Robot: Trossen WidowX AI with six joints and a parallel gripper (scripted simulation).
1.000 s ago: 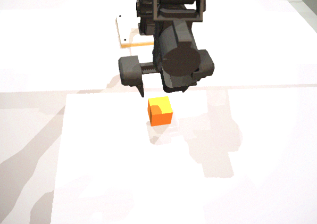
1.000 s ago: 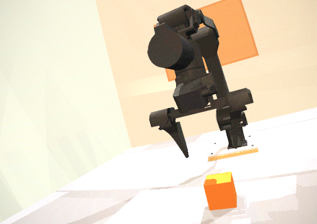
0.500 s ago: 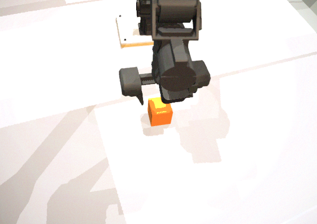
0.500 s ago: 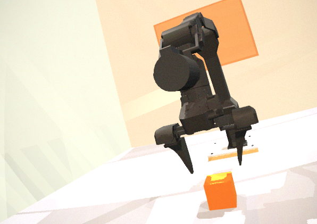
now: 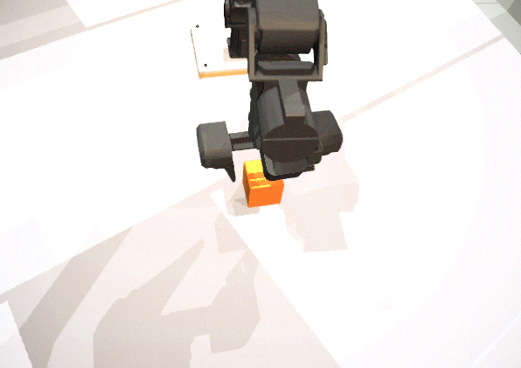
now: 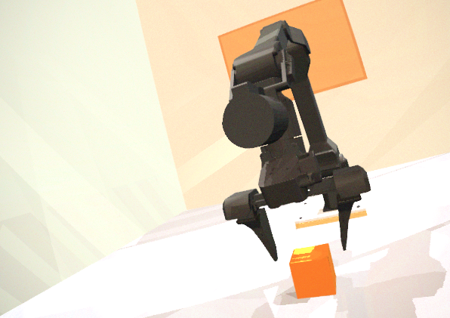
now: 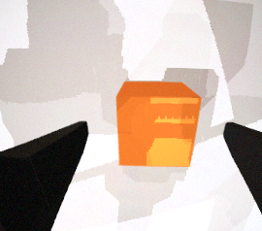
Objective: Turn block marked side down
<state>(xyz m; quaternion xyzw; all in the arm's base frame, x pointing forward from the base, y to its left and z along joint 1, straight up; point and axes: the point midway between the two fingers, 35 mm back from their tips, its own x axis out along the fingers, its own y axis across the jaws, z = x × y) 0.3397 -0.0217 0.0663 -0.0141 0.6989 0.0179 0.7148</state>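
The orange block is 20 mm below my gripper tip and 20 mm behind it.
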